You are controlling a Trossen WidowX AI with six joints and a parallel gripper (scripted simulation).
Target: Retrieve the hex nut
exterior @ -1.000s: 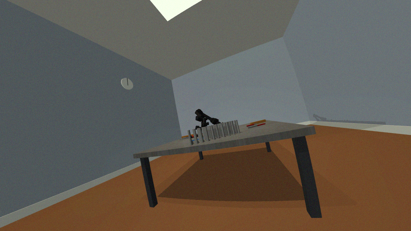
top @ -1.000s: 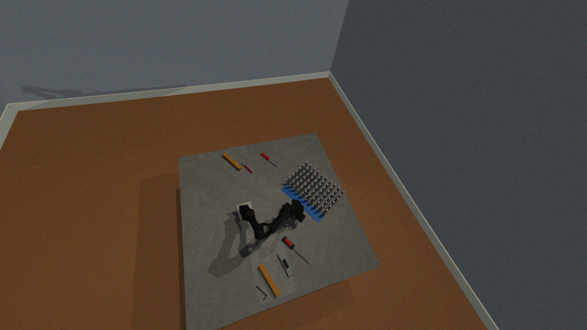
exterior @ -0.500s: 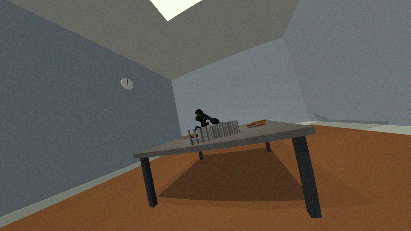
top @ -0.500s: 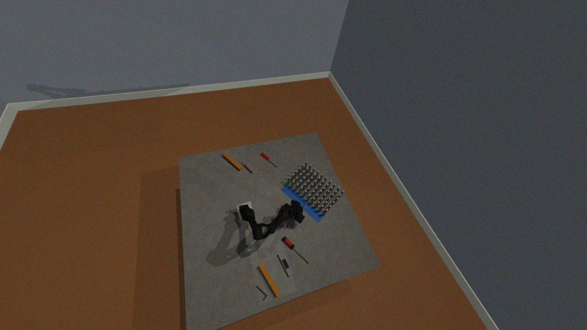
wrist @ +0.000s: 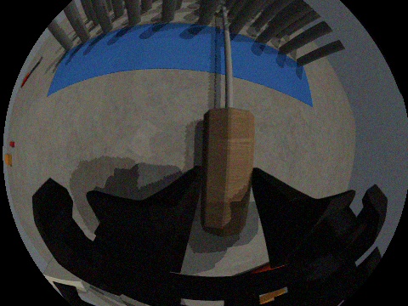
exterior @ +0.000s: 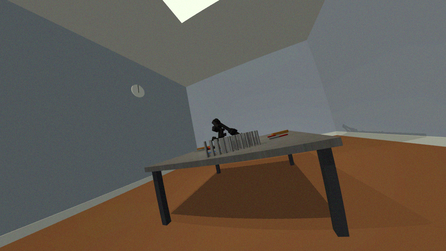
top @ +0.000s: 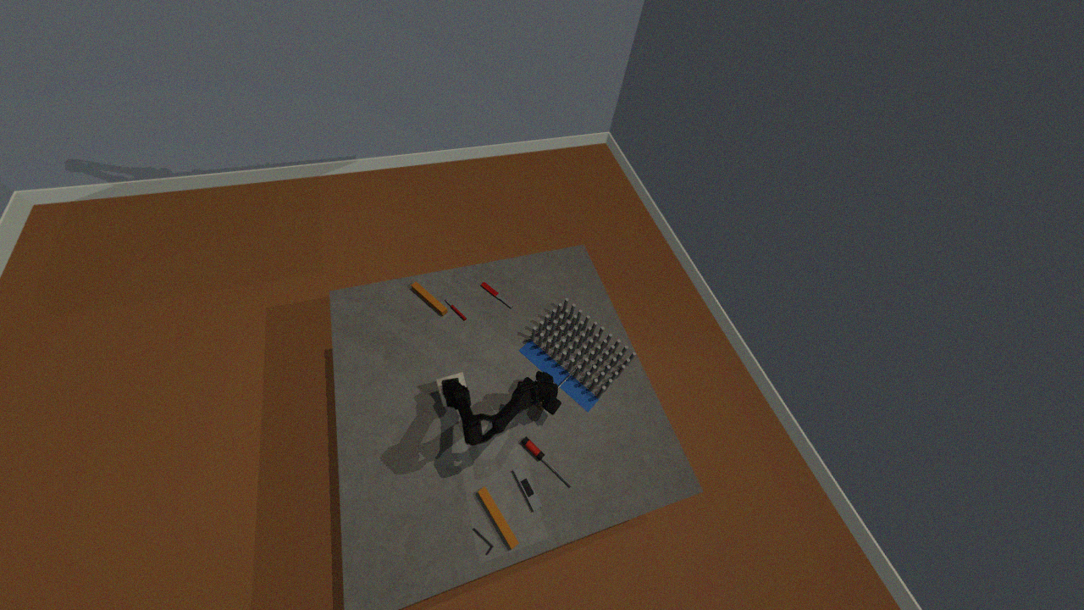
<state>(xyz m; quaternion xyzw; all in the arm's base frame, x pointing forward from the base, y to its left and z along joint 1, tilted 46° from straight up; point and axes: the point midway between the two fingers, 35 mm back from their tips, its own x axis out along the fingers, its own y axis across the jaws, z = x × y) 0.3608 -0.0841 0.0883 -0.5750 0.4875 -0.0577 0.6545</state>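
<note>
Now: gripper tip 9 cm short of the hook tool and 6 cm to the right of it. Round my gripper tip: blue taped strip 11 cm to the left, 9 cm ahead, 2 cm below; dark flat tool 31 cm to the right, 16 cm behind; thin red tool 55 cm to the left, 31 cm behind, 1 cm below.
</note>
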